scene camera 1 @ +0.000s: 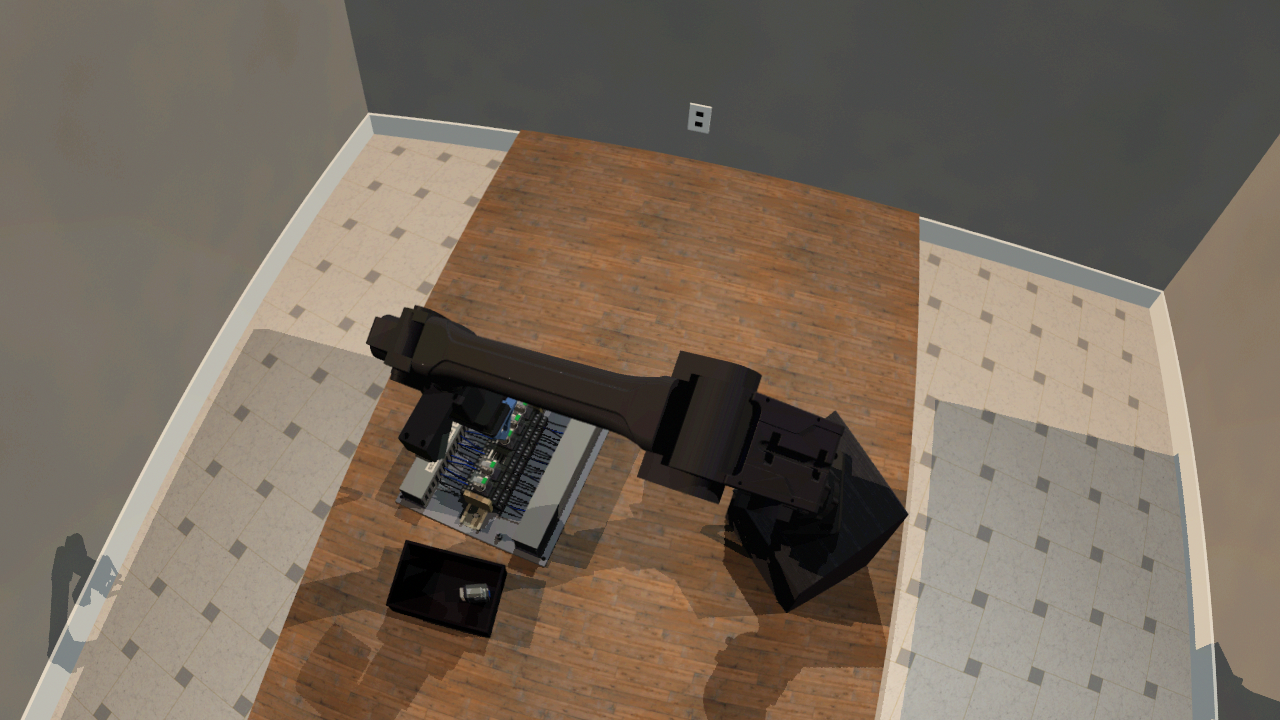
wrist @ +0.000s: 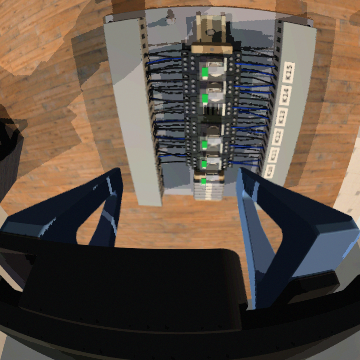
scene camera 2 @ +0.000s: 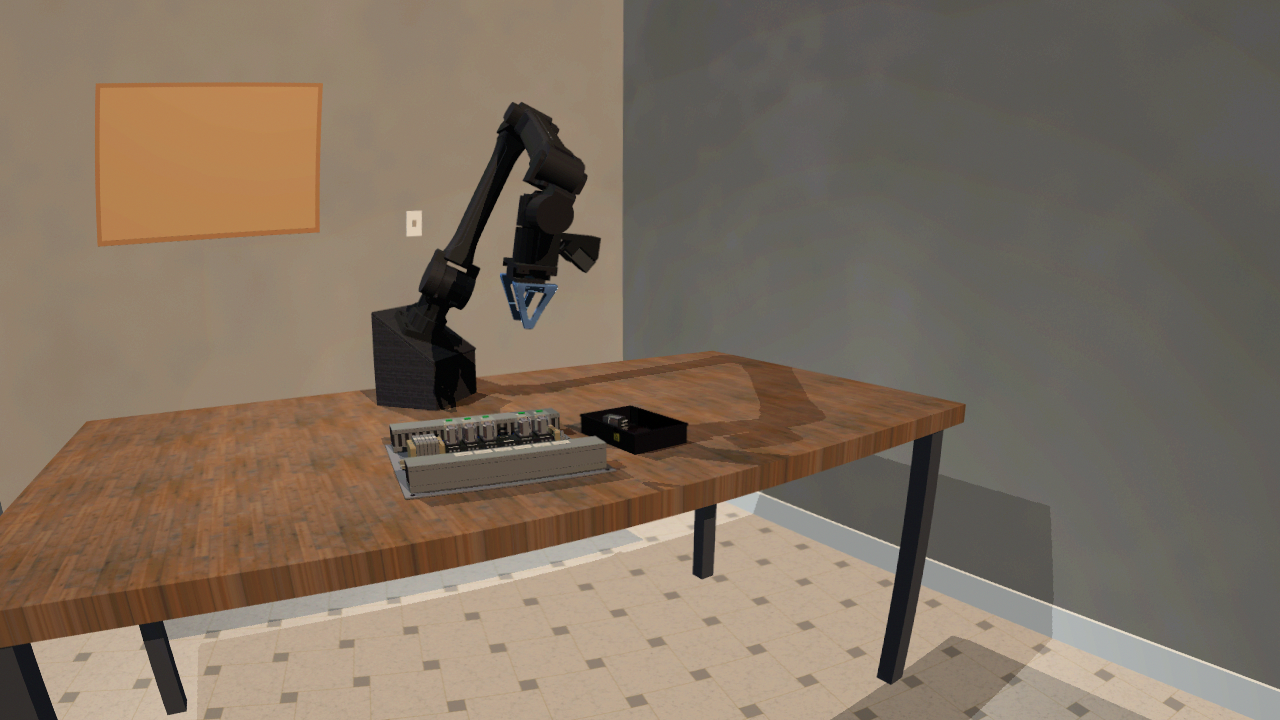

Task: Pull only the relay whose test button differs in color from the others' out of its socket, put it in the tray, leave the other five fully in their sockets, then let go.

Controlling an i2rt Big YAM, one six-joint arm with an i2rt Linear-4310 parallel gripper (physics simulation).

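Pixels of known places: gripper, fingertip midpoint: (scene camera 1: 484, 427) (wrist: 178, 176) (scene camera 2: 522, 324); arm's base, link origin: (scene camera 2: 420, 330).
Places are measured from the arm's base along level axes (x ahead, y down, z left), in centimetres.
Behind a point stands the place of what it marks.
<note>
The DIN-rail panel (scene camera 1: 556, 490) @[x 37.0, y 11.3, z 3.7 cm] (scene camera 2: 505, 465) (wrist: 131, 110) @[x 37.6, y 11.3, z 2.0 cm] lies on the table. Several relays with green test buttons, among them one at the far end (wrist: 215, 70) @[x 48.7, y 8.8, z 6.5 cm] and one nearer the terminal blocks (wrist: 213, 163) @[x 47.2, y 11.8, z -8.0 cm], stand in its socket row. A dark empty socket (wrist: 213, 110) @[x 47.9, y 12.9, z -0.1 cm] shows mid-row near label K13. One relay (scene camera 1: 474, 592) @[x 44.2, y 12.5, z 23.2 cm] (scene camera 2: 615, 420) @[x 45.5, y 12.9, z 22.3 cm] lies on its side in the black tray (scene camera 1: 427, 580) @[x 52.6, y 15.3, z 23.0 cm] (scene camera 2: 660, 438) @[x 56.8, y 13.8, z 23.9 cm]; its button colour cannot be made out. My gripper (scene camera 2: 523, 323) @[x 46.0, y -5.3, z 4.7 cm] (wrist: 178, 176) @[x 46.0, y -5.3, z 4.7 cm] is open and empty, high above the panel; the arm largely hides it in scene camera 1.
Grey wire ducts (wrist: 297, 100) @[x 58.8, y 11.3, z 1.6 cm] run along both sides of the sockets, with blue and black wires between. Beige terminal blocks (scene camera 2: 425, 445) @[x 48.3, y 11.4, z -13.4 cm] (wrist: 208, 191) @[x 46.1, y 10.9, z -12.9 cm] sit at one end of the rail. The tray is beside the panel's other end. The arm's base (scene camera 2: 416, 358) @[x 8.0, y 4.7, z -3.4 cm] stands behind the panel.
</note>
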